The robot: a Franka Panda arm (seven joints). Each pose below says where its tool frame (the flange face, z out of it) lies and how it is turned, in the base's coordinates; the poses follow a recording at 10 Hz.
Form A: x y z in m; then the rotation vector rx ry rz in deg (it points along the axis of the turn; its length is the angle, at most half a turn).
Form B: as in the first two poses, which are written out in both.
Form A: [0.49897 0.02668 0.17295 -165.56 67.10 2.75]
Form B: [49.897 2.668 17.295 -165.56 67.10 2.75]
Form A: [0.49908 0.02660 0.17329 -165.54 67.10 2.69]
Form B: [49.908 2.660 17.329 -165.54 67.10 2.69]
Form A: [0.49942 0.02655 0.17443 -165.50 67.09 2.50]
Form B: [49.942 2.655 17.443 -165.50 67.09 2.50]
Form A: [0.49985 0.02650 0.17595 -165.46 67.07 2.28]
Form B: [49.985 2.650 17.595 -165.46 67.07 2.28]
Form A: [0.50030 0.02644 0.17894 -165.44 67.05 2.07]
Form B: [50.030 2.644 17.894 -165.44 67.05 2.07]
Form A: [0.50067 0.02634 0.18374 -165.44 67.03 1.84]
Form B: [50.067 2.634 18.374 -165.44 67.03 1.84]
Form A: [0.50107 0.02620 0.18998 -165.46 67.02 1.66]
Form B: [50.107 2.620 18.998 -165.46 67.02 1.66]
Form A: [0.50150 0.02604 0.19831 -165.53 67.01 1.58]
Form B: [50.150 2.604 19.831 -165.53 67.01 1.58]
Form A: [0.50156 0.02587 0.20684 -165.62 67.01 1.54]
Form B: [50.156 2.587 20.684 -165.62 67.01 1.54]
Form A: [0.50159 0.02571 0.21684 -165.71 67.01 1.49]
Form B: [50.159 2.571 21.684 -165.71 67.01 1.49]
